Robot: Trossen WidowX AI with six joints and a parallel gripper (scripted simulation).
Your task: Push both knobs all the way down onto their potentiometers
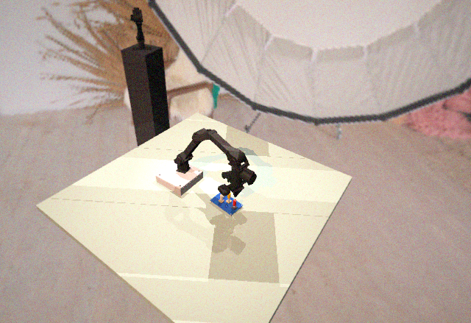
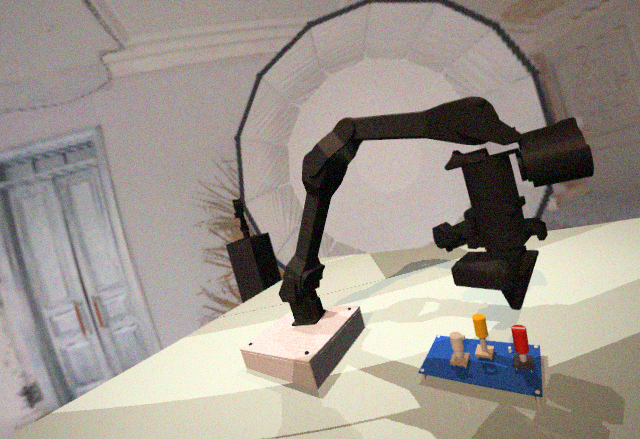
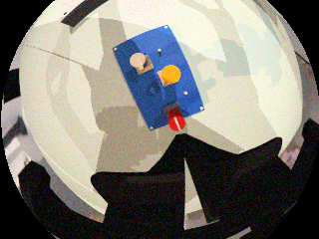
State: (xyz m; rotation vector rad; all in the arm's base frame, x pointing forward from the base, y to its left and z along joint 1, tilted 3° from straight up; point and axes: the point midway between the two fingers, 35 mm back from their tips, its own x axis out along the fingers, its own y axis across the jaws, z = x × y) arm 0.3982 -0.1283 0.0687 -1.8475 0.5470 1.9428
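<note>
The red knob is 4 cm below my gripper tip. The rest, counted from my gripper tip: beige knob 8 cm behind, 2 cm to the left, 6 cm below.
</note>
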